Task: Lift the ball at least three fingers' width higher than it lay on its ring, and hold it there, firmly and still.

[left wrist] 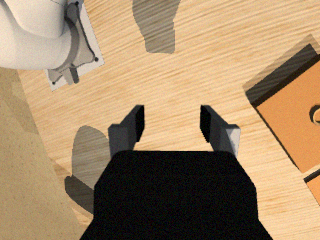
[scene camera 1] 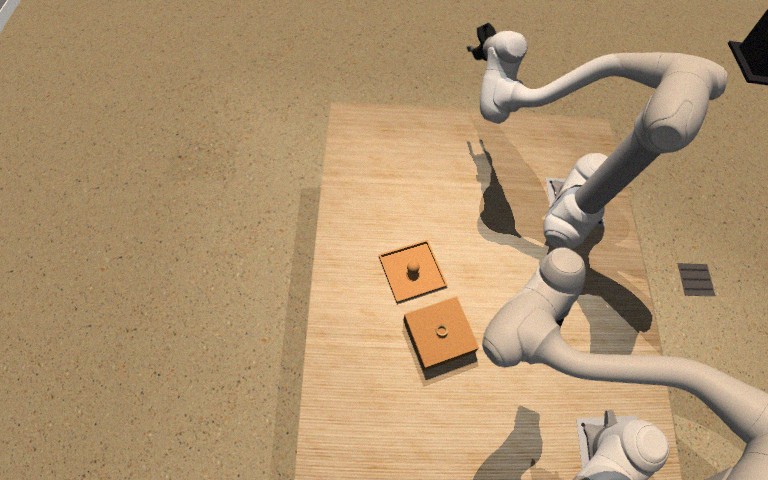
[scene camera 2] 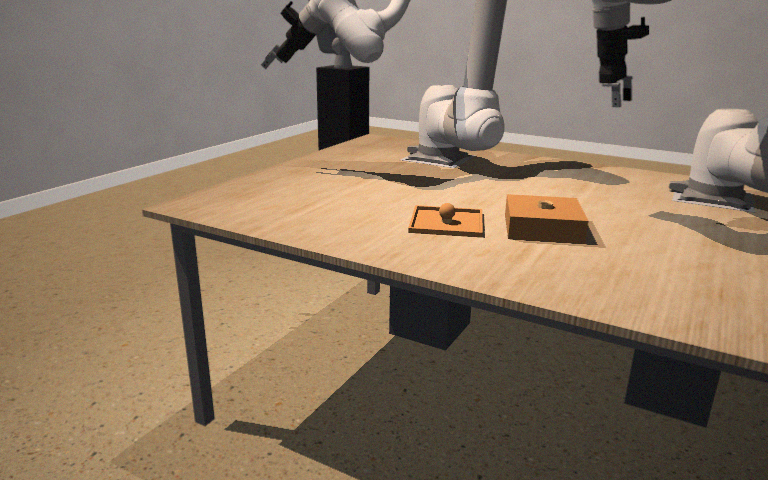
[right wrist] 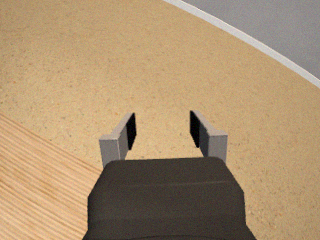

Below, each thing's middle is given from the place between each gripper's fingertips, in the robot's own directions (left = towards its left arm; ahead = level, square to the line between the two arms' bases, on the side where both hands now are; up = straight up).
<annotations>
The shallow orange tray (scene camera 1: 405,285) is 35 cm to the right of my left hand (scene camera 2: 622,103), 33 cm ahead of it and 32 cm below it. The rest, counted from my left hand: orange box (scene camera 1: 435,344): 28 cm below, 24 cm ahead, 12 cm to the right.
Now: right hand (scene camera 2: 265,63) 770 mm to the right of the shallow orange tray, 370 mm above it and 210 mm short of it. Round my right hand: orange box (1000 mm to the left, 320 mm below, 120 mm ahead).
</annotations>
